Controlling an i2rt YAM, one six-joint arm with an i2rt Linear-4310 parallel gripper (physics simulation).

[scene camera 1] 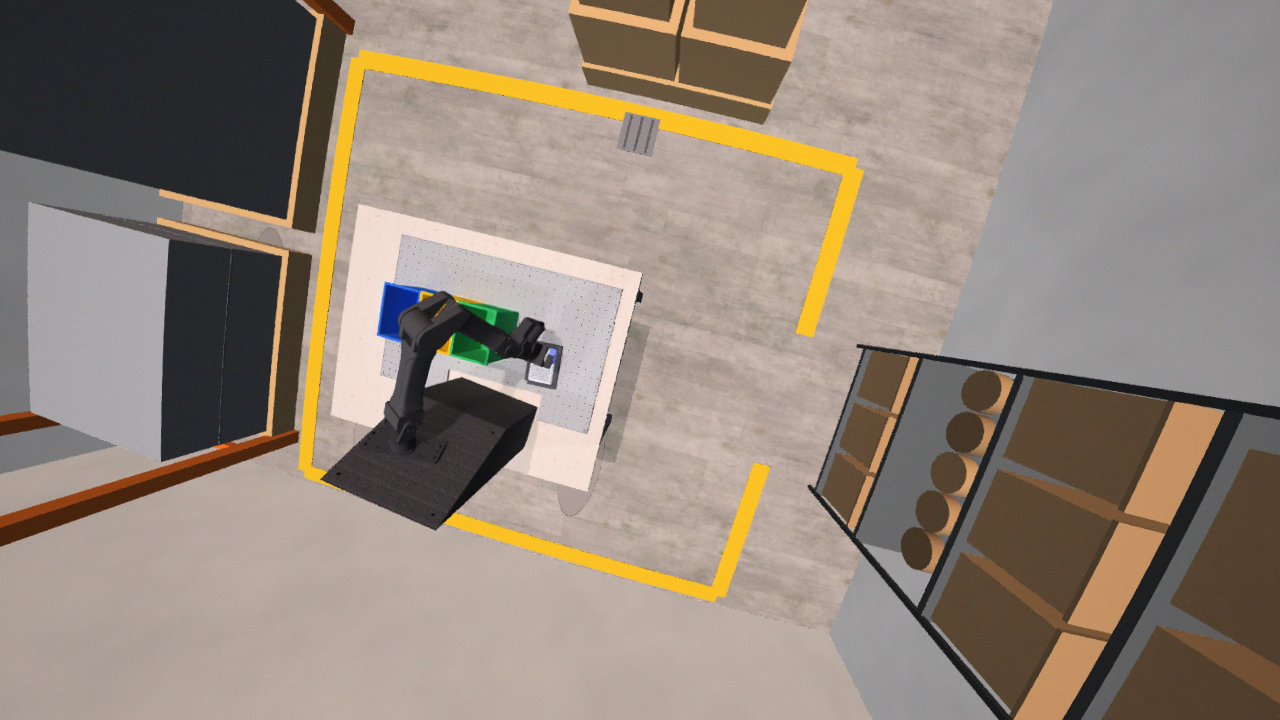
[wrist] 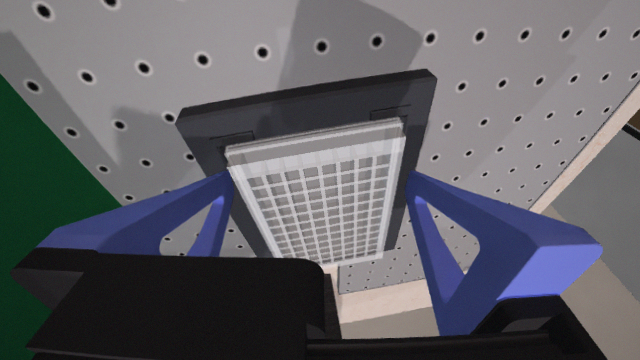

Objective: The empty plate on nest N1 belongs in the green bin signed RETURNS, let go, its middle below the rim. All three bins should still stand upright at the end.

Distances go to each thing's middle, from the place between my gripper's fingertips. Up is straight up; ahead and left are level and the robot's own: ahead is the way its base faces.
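Scene:
Counting from my hand, I find the green bin (scene camera 1: 462, 347) 170 mm to the left, 90 mm ahead and 70 mm above. The blue bin (scene camera 1: 396, 298) is 420 mm to the left of my hand, 160 mm ahead of it and 70 mm above it; going by their middles, of the things named here the blue bin is the farthest from my hand. The gridded plate (wrist: 326, 195) is 10 mm to the left of my hand and 40 mm behind it. And the dark nest (wrist: 294, 110) is 40 mm behind my hand, 10 mm to the left and 20 mm below.

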